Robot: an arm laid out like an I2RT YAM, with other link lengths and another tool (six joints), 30 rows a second.
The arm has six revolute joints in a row. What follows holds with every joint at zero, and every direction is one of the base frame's.
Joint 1 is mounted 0.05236 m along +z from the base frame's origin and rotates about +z.
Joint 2 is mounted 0.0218 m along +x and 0.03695 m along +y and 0.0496 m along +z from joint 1 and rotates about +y.
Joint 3 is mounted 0.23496 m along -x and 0.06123 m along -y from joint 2 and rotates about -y.
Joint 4 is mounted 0.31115 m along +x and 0.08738 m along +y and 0.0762 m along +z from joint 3 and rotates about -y.
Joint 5 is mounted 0.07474 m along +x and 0.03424 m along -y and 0.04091 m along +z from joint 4 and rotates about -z.
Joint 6 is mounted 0.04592 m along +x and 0.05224 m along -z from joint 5 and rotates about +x.
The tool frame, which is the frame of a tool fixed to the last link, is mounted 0.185 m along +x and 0.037 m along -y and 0.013 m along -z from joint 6; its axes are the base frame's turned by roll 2.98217, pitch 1.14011 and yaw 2.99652 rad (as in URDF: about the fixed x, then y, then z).
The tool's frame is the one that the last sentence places.
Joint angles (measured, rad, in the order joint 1, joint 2, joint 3, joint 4, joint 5, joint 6), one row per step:
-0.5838 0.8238 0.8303 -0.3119 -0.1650 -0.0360
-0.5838 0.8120 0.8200 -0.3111 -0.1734 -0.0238
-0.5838 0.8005 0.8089 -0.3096 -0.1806 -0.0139
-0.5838 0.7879 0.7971 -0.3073 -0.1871 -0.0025
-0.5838 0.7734 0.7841 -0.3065 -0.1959 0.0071
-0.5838 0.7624 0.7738 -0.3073 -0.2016 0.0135
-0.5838 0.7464 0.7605 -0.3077 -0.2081 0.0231
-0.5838 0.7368 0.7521 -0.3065 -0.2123 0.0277
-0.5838 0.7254 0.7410 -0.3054 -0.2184 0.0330
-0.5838 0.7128 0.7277 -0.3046 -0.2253 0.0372
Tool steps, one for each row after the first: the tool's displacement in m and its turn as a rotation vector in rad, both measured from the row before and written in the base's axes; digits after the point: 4 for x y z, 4 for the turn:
-0.0006 0.0029 -0.0012 0.0115 -0.0079 0.0044
-0.0006 0.0026 -0.0015 0.0095 -0.0064 0.0040
-0.0008 0.0025 -0.0013 0.0100 -0.0078 0.0029
-0.0008 0.0032 -0.0016 0.0094 -0.0068 0.0057
-0.0009 0.0023 -0.0019 0.0071 -0.0031 0.0036
-0.0014 0.0029 -0.0015 0.0089 -0.0063 0.0035
-0.0006 0.0017 -0.0007 0.0038 -0.0042 0.0027
-0.0007 0.0022 -0.0017 0.0054 -0.0039 0.0044
-0.0008 0.0025 -0.0025 0.0054 -0.0026 0.0054

